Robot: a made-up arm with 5 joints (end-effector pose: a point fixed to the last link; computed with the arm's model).
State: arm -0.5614 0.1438 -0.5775 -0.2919 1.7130
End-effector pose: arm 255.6 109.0 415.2 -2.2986 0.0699 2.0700
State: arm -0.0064 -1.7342 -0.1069 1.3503 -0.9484
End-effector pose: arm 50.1 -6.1 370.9 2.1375 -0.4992 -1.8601
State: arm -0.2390 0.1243 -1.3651 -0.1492 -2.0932
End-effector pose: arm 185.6 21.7 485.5 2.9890 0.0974 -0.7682
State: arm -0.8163 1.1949 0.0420 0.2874 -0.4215
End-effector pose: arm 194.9 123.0 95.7 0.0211 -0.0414 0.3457
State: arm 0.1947 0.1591 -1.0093 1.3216 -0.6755
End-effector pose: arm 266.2 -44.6 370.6 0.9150 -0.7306 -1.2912
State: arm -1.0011 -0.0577 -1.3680 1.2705 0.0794
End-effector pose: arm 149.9 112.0 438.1 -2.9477 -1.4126 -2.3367
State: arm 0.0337 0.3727 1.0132 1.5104 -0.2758
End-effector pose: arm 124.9 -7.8 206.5 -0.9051 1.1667 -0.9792
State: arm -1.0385 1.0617 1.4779 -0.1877 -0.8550
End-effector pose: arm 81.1 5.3 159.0 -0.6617 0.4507 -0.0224
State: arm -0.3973 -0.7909 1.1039 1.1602 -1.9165
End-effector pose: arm 159.6 30.7 227.9 0.0901 0.0374 -1.5662
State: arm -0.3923 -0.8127 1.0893 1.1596 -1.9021
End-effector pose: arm 161.2 30.8 230.5 0.1251 0.0498 -1.5554
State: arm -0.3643 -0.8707 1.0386 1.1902 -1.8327
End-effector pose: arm 164.4 29.2 238.6 0.2028 0.0646 -1.5105
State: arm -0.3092 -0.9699 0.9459 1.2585 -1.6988
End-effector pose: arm 167.1 24.4 253.5 0.3314 0.0580 -1.4286
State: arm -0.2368 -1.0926 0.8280 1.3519 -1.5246
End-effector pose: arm 165.3 16.6 271.9 0.4835 0.0012 -1.3362
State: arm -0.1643 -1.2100 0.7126 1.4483 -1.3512
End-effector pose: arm 158.2 8.4 288.4 0.6130 -0.0990 -1.2669
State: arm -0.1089 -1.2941 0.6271 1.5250 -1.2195
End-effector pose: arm 149.7 2.6 298.8 0.6899 -0.1961 -1.2300
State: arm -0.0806 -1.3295 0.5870 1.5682 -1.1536
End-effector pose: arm 144.8 -0.1 302.7 0.7106 -0.2467 -1.2136
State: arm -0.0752 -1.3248 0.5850 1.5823 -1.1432
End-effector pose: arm 144.4 -0.5 302.1 0.6919 -0.2488 -1.2068
